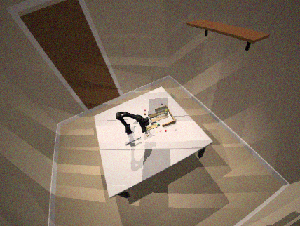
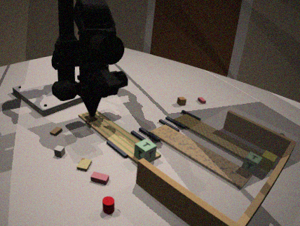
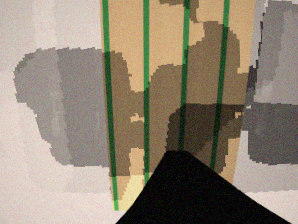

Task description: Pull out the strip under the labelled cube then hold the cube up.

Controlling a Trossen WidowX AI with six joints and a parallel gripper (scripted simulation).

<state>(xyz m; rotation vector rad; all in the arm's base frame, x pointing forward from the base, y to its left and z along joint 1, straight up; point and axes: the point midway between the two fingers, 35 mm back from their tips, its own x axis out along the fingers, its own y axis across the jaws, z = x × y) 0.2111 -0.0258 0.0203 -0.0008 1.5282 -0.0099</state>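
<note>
My gripper tip is now 13 cm to the left of the grey cube and 9 cm short of it.
</note>
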